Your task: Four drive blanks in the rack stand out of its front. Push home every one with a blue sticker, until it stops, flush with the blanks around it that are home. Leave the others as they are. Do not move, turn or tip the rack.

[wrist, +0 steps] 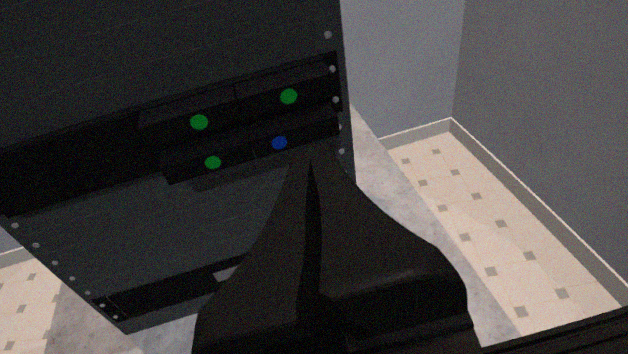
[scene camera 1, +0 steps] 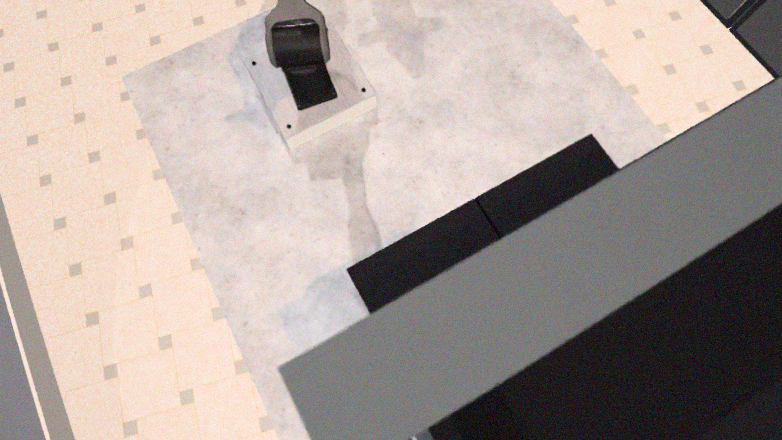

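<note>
The dark rack (scene camera 1: 492, 268) (wrist: 150, 225) stands upright. In the wrist view four dark blanks stand out of its front in two rows. The upper left blank (wrist: 199, 122) and upper right blank (wrist: 288, 96) have green stickers. The lower left blank (wrist: 213, 162) has a green sticker and the lower right blank (wrist: 279, 142) a blue one. Scene camera 1 shows the tops of two protruding blanks, a left one (scene camera 1: 426, 251) and a right one (scene camera 1: 546, 186); their stickers are hidden. My gripper (wrist: 319, 167) is shut and empty, its tips appearing just below and right of the blue sticker; contact cannot be told.
The arm's pale base plate (scene camera 1: 339, 109) is on the marbled floor patch (scene camera 1: 246, 218) in front of the rack. A grey wall (wrist: 540, 100) rises beyond the tiled floor (wrist: 500, 200) at the right. A dark object (scene camera 1: 760, 43) shows at the top right of scene camera 1.
</note>
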